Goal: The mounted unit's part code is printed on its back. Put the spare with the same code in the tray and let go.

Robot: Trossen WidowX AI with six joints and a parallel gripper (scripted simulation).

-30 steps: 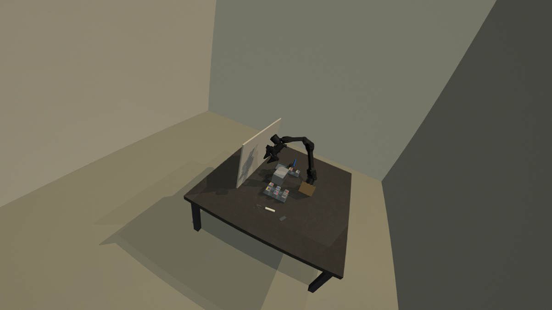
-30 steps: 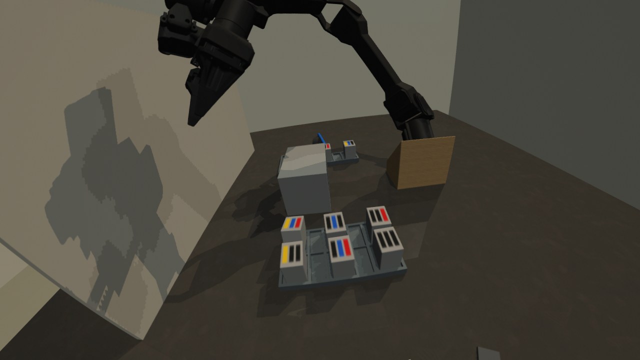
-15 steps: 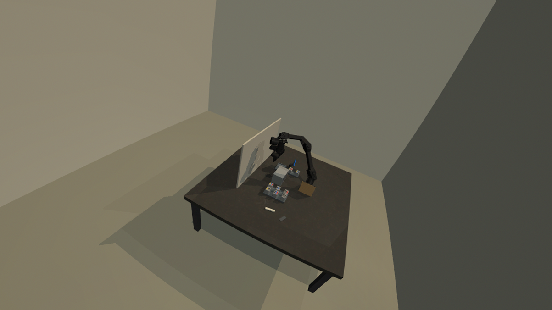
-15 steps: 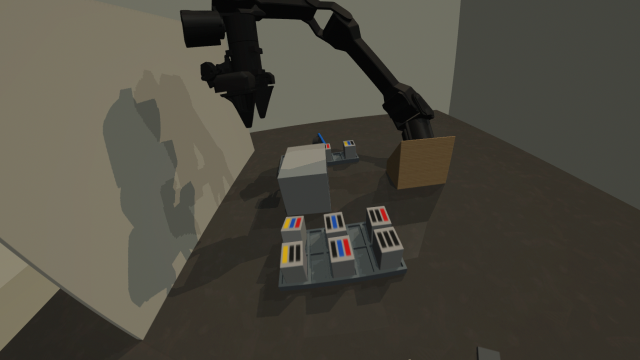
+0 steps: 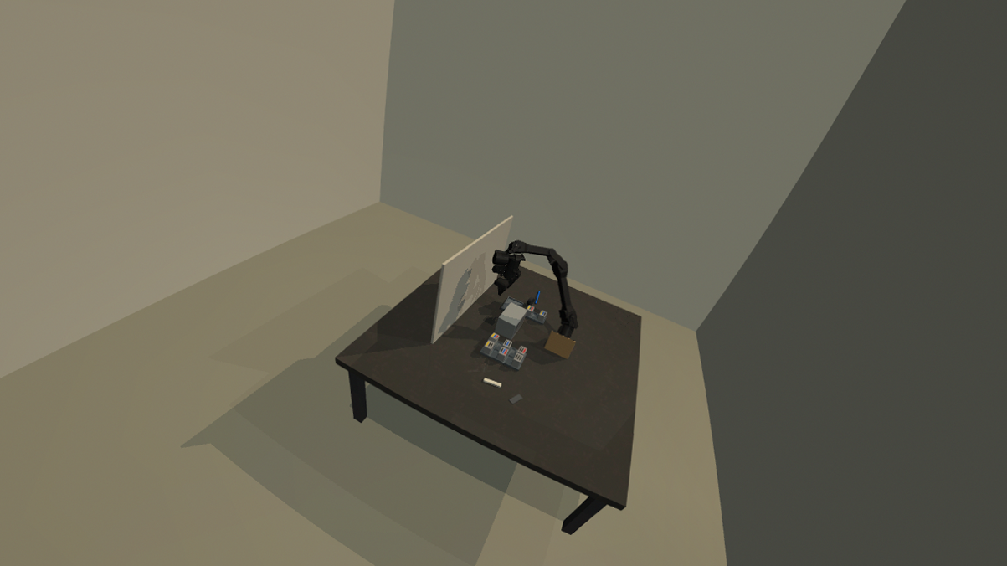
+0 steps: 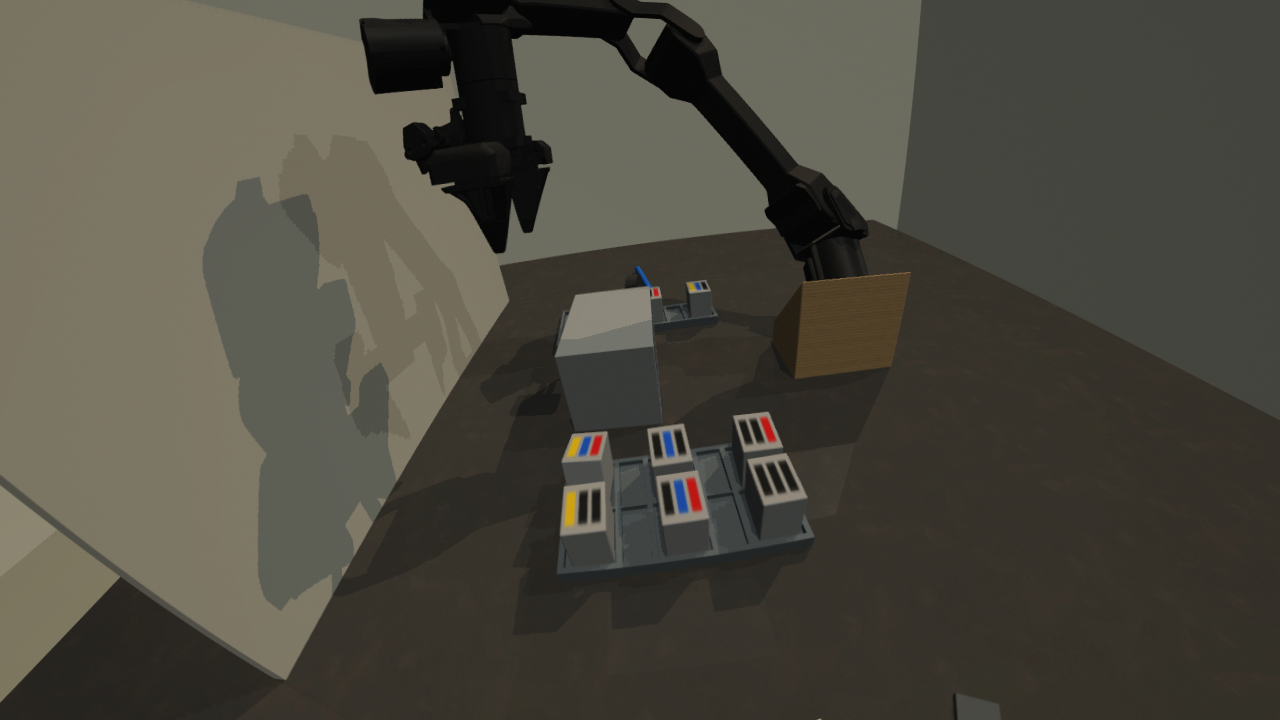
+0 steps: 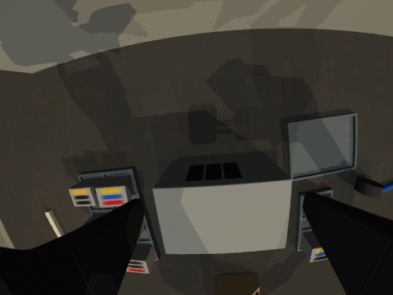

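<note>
The grey spare is 23 cm behind my gripper tip, 20 cm to the left of it and 16 cm below it. The rest, counted from my gripper tip: flat grey tray: 20 cm below, 18 cm to the right, 2 cm behind; beige panel: 17 cm ahead, 2 cm above, 1 cm to the left; grey box: 15 cm below, 9 cm behind.
</note>
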